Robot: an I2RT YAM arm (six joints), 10 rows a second.
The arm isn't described. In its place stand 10 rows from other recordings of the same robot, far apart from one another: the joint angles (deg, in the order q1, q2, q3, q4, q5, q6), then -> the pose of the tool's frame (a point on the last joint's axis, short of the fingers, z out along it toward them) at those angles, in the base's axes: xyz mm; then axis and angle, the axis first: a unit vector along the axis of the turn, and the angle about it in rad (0 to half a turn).
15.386, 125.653, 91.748, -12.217, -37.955, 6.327 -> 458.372 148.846 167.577 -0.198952 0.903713 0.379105 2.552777
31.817, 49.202, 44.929, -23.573, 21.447, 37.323 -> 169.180 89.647 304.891 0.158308 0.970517 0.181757 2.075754
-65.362, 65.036, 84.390, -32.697, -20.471, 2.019 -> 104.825 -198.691 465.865 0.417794 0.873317 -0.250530 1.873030
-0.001, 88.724, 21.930, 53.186, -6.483, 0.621 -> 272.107 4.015 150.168 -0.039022 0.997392 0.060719 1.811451
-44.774, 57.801, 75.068, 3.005, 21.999, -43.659 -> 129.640 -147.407 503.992 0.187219 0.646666 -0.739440 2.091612
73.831, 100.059, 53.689, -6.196, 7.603, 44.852 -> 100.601 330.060 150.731 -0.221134 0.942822 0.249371 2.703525
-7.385, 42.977, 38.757, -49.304, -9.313, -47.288 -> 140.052 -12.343 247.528 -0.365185 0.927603 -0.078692 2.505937
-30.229, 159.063, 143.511, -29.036, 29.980, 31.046 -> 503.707 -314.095 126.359 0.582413 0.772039 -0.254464 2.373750
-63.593, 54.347, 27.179, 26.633, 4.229, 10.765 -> 95.930 -199.093 268.509 0.572139 0.699668 -0.427928 1.808605
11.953, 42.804, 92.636, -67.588, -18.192, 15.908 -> 37.979 19.401 485.926 -0.077621 0.946776 0.312394 2.014399
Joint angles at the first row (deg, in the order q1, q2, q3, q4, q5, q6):
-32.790, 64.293, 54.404, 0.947, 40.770, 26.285
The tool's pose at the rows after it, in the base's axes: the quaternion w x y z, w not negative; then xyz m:
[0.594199 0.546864 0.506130 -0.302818 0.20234 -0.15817 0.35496]
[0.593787 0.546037 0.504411 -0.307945 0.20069 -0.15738 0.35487]
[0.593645 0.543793 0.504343 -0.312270 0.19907 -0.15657 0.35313]
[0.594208 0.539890 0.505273 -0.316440 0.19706 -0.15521 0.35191]
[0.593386 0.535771 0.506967 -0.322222 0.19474 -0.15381 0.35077]
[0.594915 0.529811 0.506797 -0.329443 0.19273 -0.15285 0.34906]
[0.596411 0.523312 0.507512 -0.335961 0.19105 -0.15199 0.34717]
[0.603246 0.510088 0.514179 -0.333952 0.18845 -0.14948 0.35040]
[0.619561 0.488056 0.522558 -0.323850 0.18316 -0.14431 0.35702]
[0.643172 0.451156 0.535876 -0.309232 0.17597 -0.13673 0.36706]
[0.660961 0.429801 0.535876 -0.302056 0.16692 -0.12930 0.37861]
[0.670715 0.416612 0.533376 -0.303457 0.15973 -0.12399 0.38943]
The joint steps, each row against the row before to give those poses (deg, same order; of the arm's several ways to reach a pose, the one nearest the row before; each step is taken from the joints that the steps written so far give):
0.006, -0.238, 0.176, 0.096, 0.357, -0.505
-0.001, -0.410, -0.385, 0.320, 0.485, -0.532
-0.021, -0.459, -0.786, 0.689, 0.223, -0.668
0.022, -0.626, -0.803, 0.678, 0.088, -0.879
0.001, -0.675, -0.766, 0.494, 0.176, -1.036
-0.048, -0.602, -1.088, 1.483, 0.170, -1.445
-0.042, -0.528, -1.067, 1.489, 0.026, -1.450
0.002, -1.028, -0.206, 0.330, -1.486, -1.533
0.001, -2.036, -0.248, 0.301, -3.049, -1.789
0.000, -2.747, -0.038, 0.192, -4.865, -2.721
-0.003, -2.651, 0.639, -0.822, -2.529, -1.446
0.004, -1.709, 1.189, -1.110, -1.013, -1.346

